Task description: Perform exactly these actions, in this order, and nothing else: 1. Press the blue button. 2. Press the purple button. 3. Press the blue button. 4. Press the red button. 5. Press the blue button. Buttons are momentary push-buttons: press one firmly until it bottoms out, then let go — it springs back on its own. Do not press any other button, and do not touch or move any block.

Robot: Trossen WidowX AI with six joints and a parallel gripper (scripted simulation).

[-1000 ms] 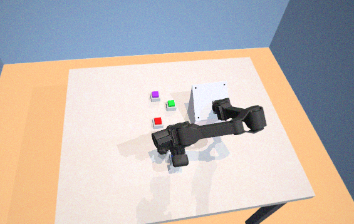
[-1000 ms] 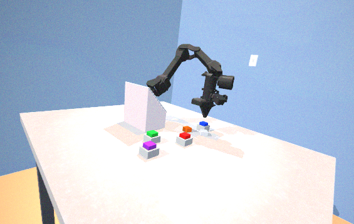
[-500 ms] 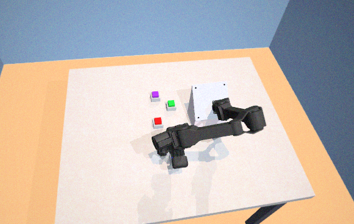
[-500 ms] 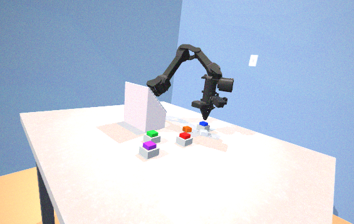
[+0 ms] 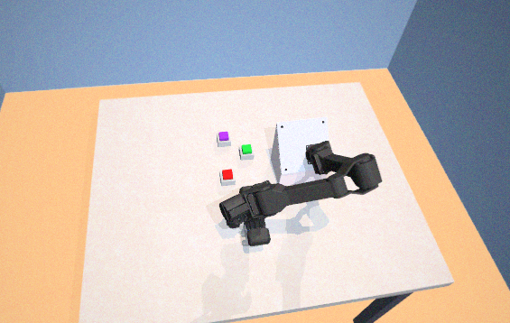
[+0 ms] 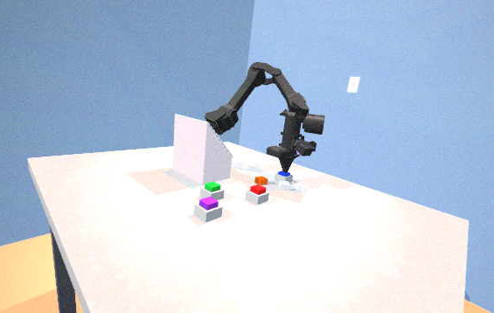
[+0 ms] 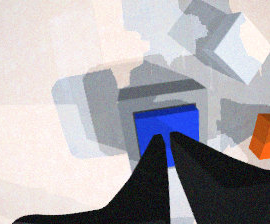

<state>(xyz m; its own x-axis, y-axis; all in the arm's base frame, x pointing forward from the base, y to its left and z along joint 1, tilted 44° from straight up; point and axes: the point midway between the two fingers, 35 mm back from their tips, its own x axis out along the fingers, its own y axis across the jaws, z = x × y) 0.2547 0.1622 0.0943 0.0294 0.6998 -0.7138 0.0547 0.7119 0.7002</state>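
Right now the blue button is 1 cm below my gripper tip. Also, from my gripper tip: white block: 4 cm ahead, 6 cm to the right, 2 cm below; red button: 4 cm ahead, 21 cm to the right; orange block: 4 cm behind, 9 cm to the right, 2 cm below.
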